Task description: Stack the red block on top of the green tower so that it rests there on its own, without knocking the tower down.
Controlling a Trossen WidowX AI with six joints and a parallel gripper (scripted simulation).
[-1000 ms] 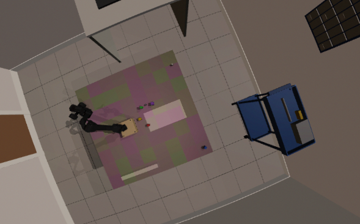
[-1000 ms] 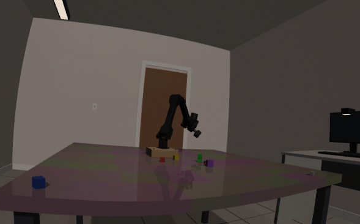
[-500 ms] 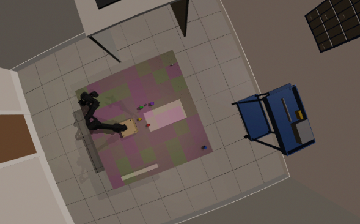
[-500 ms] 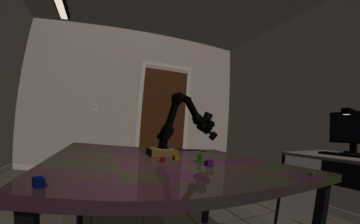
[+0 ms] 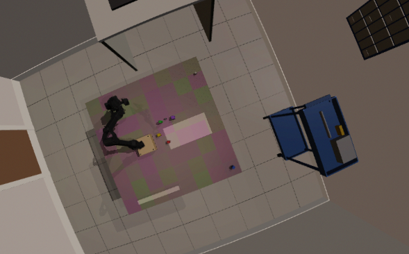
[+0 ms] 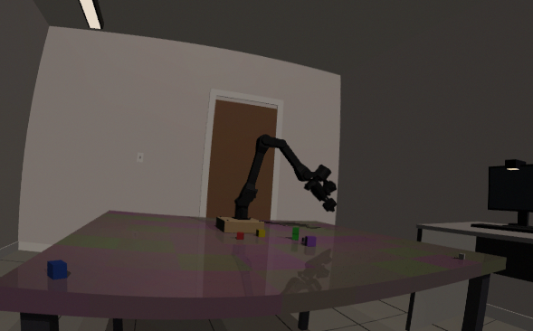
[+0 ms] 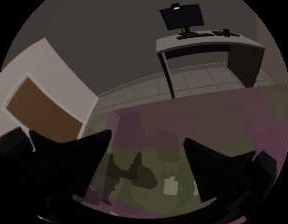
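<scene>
Right now the red block is 600 mm to the right of my gripper tip, 180 mm ahead of it and 110 mm below it. The rest, counted from my gripper tip: yellow block (490 mm to the right, 130 mm ahead, 110 mm below); blue block (1180 mm to the right, 590 mm ahead, 110 mm below); purple block (420 mm to the right, 350 mm ahead, 110 mm below).
</scene>
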